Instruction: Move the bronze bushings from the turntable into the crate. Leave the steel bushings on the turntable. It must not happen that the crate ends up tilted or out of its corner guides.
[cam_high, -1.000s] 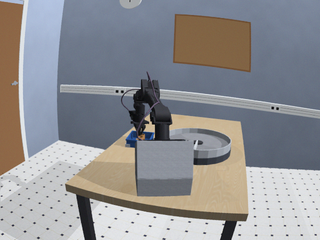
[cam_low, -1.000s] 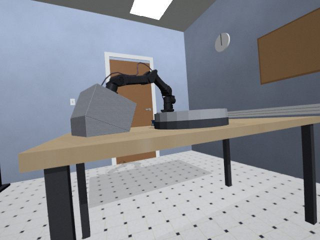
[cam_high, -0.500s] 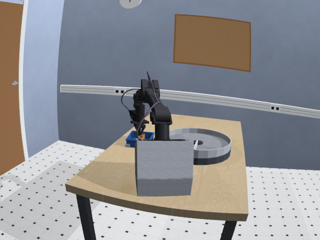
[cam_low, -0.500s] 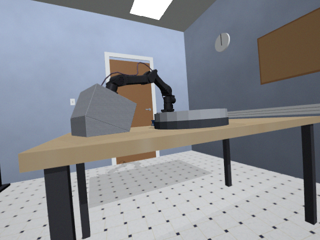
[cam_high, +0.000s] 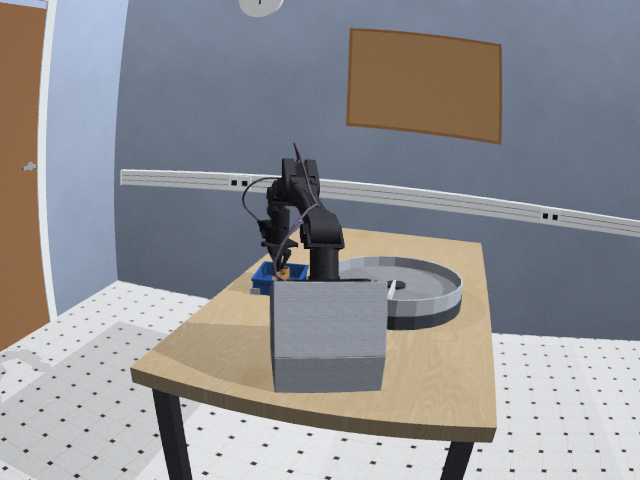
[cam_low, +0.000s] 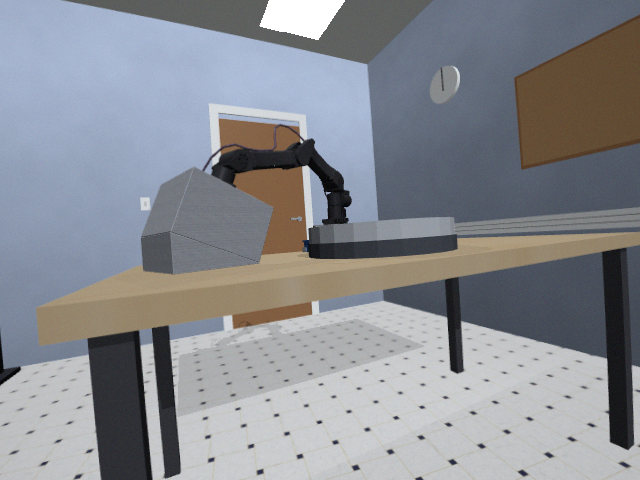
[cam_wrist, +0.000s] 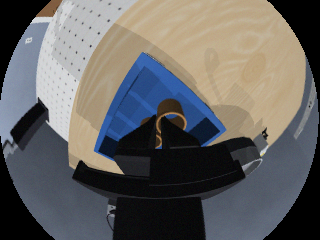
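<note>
Right now my hand is 40 mm past the blue crate, 20 mm to the left of it and 20 mm above it. Round my hand: grey turntable (50 mm behind, 380 mm to the right, 10 mm above).
</note>
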